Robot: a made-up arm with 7 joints.
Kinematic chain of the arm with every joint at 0, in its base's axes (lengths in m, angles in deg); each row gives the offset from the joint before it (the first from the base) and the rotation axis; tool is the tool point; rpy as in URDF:
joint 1: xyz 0.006 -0.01 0.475 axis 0 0.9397 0.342
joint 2: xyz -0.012 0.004 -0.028 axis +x
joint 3: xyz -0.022 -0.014 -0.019 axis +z
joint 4: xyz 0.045 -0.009 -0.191 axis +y
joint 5: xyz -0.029 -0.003 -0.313 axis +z
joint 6: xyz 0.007 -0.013 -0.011 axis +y
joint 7: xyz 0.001 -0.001 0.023 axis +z
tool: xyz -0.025 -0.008 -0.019 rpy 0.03 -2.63 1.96
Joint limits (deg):
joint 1: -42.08..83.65
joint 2: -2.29..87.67
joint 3: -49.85..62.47
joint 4: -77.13..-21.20
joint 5: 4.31..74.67
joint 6: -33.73..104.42
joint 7: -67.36..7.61
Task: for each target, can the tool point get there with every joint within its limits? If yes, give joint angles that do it. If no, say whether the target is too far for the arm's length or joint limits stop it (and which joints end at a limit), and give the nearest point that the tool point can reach.
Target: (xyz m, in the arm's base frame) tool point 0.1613 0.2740 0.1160
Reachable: yes | joints 21.92 53.03 -2.75 -72.77 11.97 -10.15 -45.47
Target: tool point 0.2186 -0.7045 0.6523
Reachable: no: too far | nearest point 0.2705 -0.3838 0.3320 | short by 0.456 m
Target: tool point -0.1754 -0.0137 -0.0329
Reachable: yes | joints 36.53 8.83 -9.15 -30.98 28.92 35.16 0.41
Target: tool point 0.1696 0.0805 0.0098
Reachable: yes | joints 10.20 9.44 5.73 -54.89 37.09 65.24 -61.29
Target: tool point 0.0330 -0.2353 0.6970
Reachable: no: joint limits stop it (at a limit: joint 1, joint 2, joint 4, joint 6, joint 7) | nearest point 0.3140 -0.3112 0.3762 | short by 0.433 m
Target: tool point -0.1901 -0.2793 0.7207
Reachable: no: joint limits stop it (at a limit: joint 1, joint 2, joint 3, joint 4, joint 5, joint 7) | nearest point -0.4298 -0.2891 0.3003 | short by 0.484 m
